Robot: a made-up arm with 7 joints.
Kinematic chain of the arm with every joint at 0, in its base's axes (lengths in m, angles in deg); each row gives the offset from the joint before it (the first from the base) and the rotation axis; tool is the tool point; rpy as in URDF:
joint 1: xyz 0 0 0.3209 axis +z
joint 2: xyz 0 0 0 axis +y
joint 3: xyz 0 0 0.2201 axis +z
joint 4: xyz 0.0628 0 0 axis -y
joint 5: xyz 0.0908 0 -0.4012 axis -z
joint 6: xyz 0 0 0 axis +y
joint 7: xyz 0.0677 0 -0.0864 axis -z
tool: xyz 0 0 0 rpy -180 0 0
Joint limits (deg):
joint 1: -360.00..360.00
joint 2: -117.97..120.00
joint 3: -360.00..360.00
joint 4: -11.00..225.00
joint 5: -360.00..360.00
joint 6: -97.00..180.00
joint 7: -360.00..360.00
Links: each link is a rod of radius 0.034 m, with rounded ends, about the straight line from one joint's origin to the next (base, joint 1, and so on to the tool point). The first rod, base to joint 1, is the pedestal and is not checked.
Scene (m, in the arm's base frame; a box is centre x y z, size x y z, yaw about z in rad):
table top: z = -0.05
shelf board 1: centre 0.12 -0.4 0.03 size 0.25 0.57 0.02 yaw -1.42
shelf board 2: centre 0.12 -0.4 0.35 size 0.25 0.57 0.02 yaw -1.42
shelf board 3: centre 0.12 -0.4 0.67 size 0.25 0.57 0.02 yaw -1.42
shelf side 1: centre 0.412 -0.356 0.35 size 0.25 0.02 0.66 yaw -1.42
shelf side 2: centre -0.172 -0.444 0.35 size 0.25 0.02 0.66 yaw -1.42
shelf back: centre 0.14 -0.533 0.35 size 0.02 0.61 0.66 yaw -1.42
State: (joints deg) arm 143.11 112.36 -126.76 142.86 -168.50 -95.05 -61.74
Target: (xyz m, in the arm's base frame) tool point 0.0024 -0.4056 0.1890
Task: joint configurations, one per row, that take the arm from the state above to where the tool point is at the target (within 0.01 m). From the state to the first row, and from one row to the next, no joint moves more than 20 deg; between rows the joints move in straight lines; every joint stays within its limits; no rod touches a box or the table.
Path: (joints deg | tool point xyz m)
1: 135.68 94.80 -115.56 125.59 -163.48 -95.54 -52.94 | -0.0996 0.5131 0.4025
2: 128.25 77.24 -104.35 108.32 -158.46 -96.02 -44.14 | 0.0878 0.4724 0.4568
3: 120.82 59.68 -93.15 91.06 -153.45 -96.51 -35.33 | 0.2203 0.3877 0.4338
4: 113.39 42.12 -81.95 73.79 -148.43 -97.00 -26.53 | 0.2720 0.3054 0.3721
5: 94.91 51.98 -77.30 63.93 -150.88 -94.26 -33.57 | 0.3340 0.1766 0.2853
6: 76.44 61.84 -72.66 54.07 -153.34 -91.52 -40.62 | 0.3275 0.0223 0.2176
7: 57.96 71.70 -68.01 44.21 -155.80 -88.79 -47.66 | 0.2459 -0.1136 0.1770
8: 39.48 81.56 -63.36 34.35 -158.26 -86.05 -54.70 | 0.1113 -0.1895 0.1676
9: 21.00 91.42 -58.72 24.49 -160.71 -83.31 -61.74 | -0.0312 -0.1848 0.1890
10: 14.29 100.95 -65.38 39.04 -161.04 -74.71 -61.74 | -0.0254 -0.2596 0.1867
11: 7.57 110.47 -72.04 53.60 -161.37 -66.11 -61.74 | -0.0154 -0.3351 0.1907
12: 0.85 120.00 -78.70 68.16 -161.69 -57.51 -61.74 | 0.0024 -0.4056 0.1890

